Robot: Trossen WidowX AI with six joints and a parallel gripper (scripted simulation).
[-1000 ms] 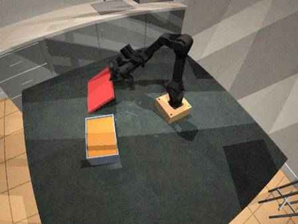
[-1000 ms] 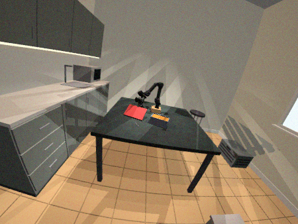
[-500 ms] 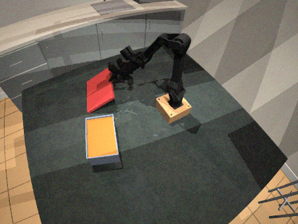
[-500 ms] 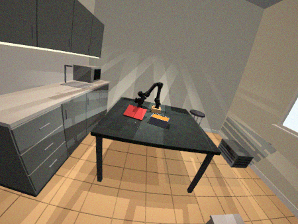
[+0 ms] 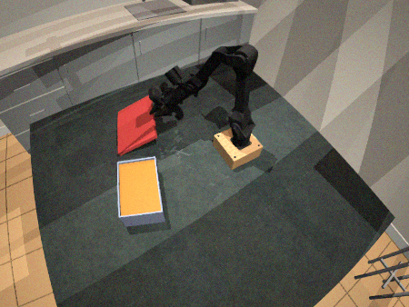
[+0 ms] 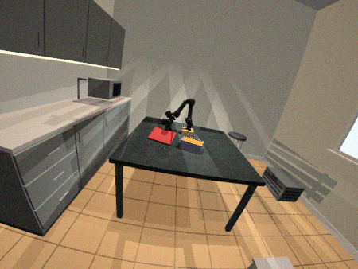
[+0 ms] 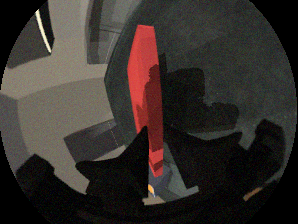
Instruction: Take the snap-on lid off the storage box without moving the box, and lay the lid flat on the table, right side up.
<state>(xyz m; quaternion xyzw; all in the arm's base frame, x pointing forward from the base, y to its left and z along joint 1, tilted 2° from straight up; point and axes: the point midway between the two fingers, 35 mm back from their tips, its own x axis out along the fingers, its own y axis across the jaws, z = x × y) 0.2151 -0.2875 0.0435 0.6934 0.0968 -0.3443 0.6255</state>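
Right now my gripper tip is 7 cm short of the lid, 3 cm above it and 2 cm to the left of it. Also, from my gripper tip: storage box 29 cm to the left, 19 cm ahead, 3 cm below.
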